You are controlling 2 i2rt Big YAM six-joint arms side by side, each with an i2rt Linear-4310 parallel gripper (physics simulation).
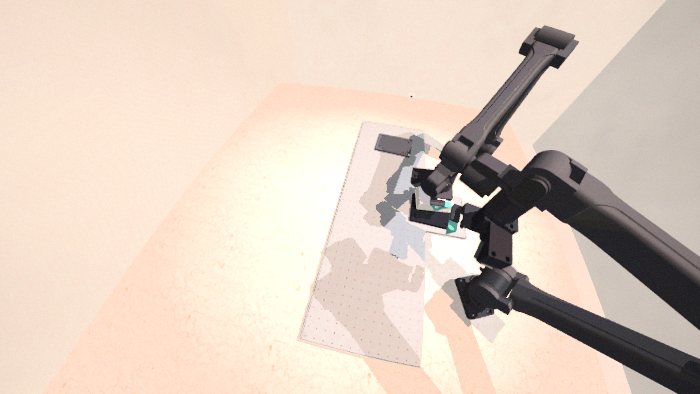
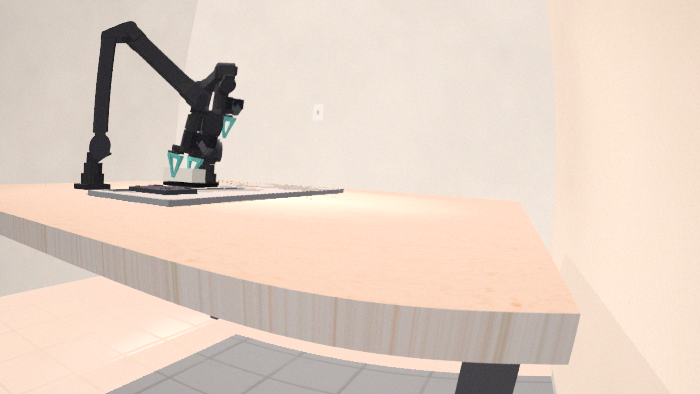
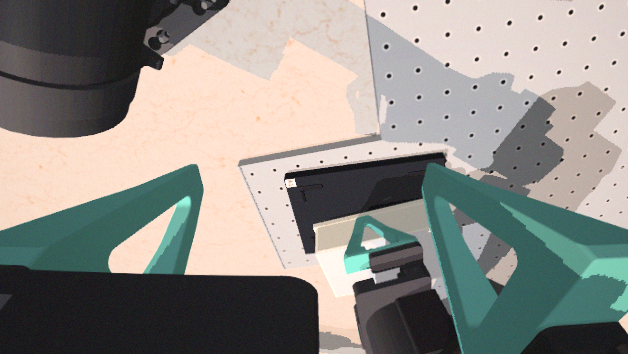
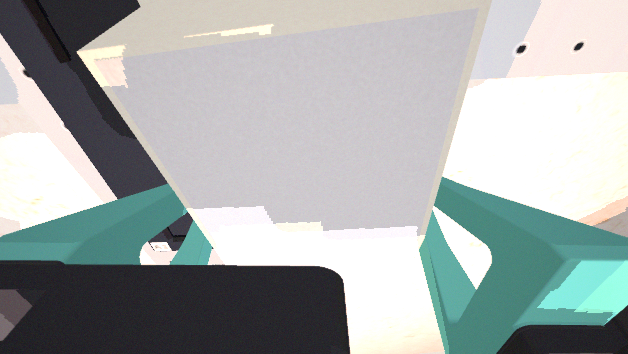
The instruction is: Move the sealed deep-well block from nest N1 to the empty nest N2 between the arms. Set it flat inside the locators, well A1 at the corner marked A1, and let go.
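Observation:
The sealed deep-well block, cream with a grey top, is over one side of the black nest between the arms. A strip of that nest shows bare beside it, with a small A1 tag at a corner. Whether the block touches the nest is hidden. My right gripper is shut on the block, its fingertips partly hidden by it. My left gripper is open and empty, higher up. The block's well A1 cannot be made out.
A second dark nest lies empty on the large perforated board. The nest under the block is on a small perforated plate. Both arms reach close together above it, and their shadows fall across the board.

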